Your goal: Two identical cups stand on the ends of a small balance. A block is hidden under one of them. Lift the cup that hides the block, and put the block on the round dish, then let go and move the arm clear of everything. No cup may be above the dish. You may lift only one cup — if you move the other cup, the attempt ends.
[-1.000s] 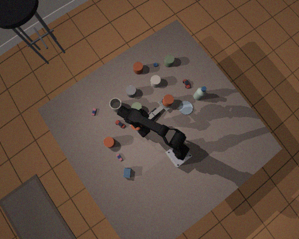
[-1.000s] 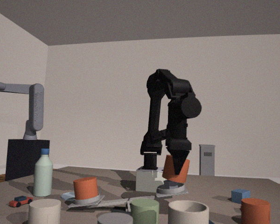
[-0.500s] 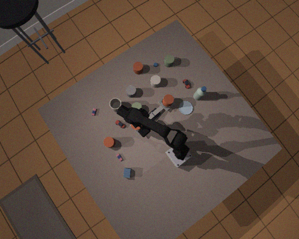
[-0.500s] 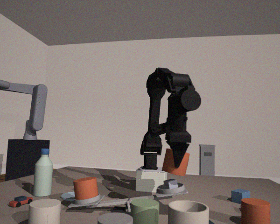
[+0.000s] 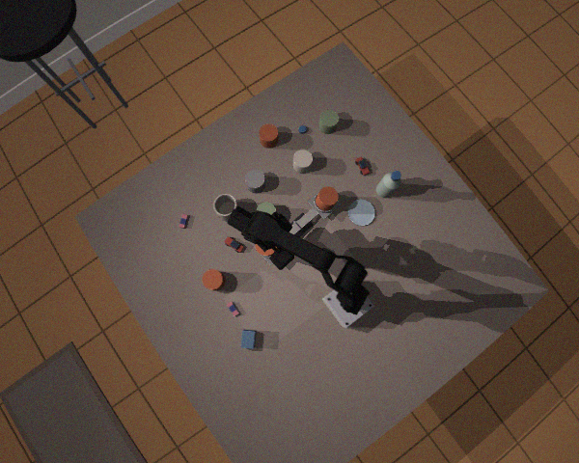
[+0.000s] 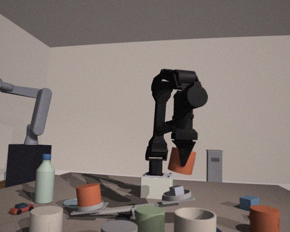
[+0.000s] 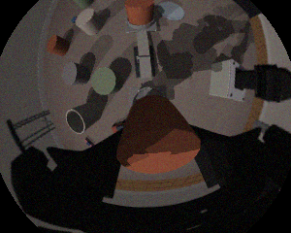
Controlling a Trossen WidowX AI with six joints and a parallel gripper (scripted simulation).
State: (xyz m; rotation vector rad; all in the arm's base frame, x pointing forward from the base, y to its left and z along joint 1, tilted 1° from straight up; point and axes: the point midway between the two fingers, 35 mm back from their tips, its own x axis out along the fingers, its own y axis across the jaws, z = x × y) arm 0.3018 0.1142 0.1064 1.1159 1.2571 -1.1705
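Right now my gripper tip is 8 cm above the grey block and 1 cm to the left of it. Round my gripper tip: cream cup: 28 cm to the right, 21 cm ahead, 13 cm below; then grey cup: 23 cm ahead, 13 cm below, 10 cm to the right; then pale blue round dish: 36 cm to the right, 16 cm below, 9 cm behind.
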